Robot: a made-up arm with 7 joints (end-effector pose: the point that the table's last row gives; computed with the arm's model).
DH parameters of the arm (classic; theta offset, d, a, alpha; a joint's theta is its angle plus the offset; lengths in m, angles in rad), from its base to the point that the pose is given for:
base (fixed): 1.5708 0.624 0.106 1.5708
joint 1: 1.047 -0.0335 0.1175 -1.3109
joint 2: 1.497 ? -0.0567 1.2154
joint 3: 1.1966 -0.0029 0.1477 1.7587
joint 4: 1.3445 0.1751 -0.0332 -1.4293
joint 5: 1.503 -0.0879 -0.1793 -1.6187
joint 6: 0 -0.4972 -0.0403 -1.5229
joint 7: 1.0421 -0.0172 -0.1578 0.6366
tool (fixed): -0.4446 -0.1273 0 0
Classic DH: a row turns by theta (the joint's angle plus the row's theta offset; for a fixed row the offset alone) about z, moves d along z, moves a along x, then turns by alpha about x.
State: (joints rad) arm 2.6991 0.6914 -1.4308 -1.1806 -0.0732 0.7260 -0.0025
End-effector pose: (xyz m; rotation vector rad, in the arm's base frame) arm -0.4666 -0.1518 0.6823 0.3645 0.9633 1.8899
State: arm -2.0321 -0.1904 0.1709 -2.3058 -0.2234 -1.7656 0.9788
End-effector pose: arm -0.4896 0.2487 0.8471 -0.9743 -0.6251 -2.2893
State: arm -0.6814 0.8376 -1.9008 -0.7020 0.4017 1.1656 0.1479
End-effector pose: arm -0.3614 0.4507 0.7773 1.1631 -2.8455 0.3375
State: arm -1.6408 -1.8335 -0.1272 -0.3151 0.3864 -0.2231 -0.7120
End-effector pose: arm 0.5868 0.8110 0.6317 0.5408 -1.2891 -1.1646
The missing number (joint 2, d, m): 0.2358
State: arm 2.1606 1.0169 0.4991 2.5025 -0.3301 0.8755 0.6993
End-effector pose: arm 0.0290 0.4242 0.4499 0.0223 -1.5221 0.3685
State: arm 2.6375 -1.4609 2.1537 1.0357 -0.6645 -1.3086 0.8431
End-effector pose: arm -0.0122 0.7923 0.1279 1.2525 1.3780 -0.7561
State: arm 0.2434 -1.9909 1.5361 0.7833 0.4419 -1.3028 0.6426
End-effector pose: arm 0.3374 -0.5118 0.8711 -1.8705 -0.5532 0.1235
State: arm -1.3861 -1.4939 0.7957 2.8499 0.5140 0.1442 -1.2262
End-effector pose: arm -0.6062 0.3456 0.6586 -2.1448 0.2121 -1.0393
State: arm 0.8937 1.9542 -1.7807 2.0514 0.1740 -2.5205 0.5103
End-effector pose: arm -0.2390 -0.2864 0.9764 -1.5214 -0.2341 -1.6106
